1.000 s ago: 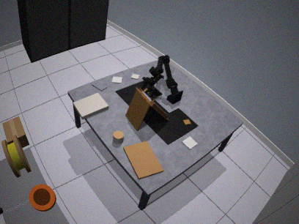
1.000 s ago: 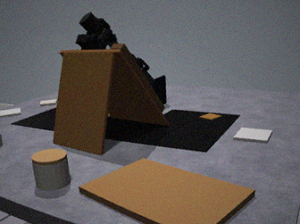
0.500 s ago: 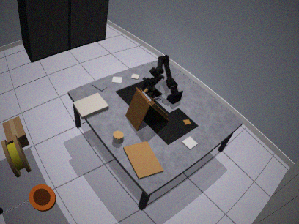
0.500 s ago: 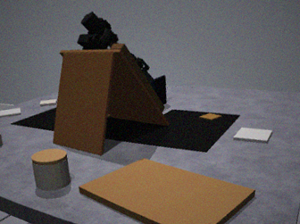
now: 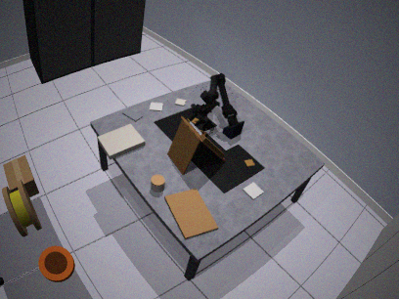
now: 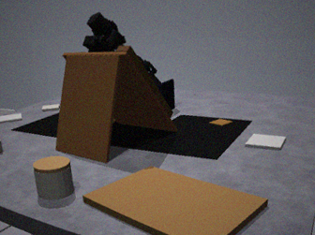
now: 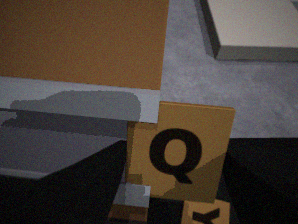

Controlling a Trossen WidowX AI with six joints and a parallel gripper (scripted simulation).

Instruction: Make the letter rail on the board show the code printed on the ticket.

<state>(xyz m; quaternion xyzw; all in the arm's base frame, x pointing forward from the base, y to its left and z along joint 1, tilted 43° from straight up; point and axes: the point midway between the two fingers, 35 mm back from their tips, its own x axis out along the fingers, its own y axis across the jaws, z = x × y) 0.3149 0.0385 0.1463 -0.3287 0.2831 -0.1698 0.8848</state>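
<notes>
The white ticket lies 13 cm to the left of my gripper tip, 8 cm below it and 5 cm behind it. The rest, counted from my gripper tip: lidded jar: 39 cm ahead, 21 cm to the left, 14 cm below; black mat: 18 cm below, 14 cm behind, 8 cm to the left; cream block: 40 cm ahead, 24 cm to the right, 16 cm below.
</notes>
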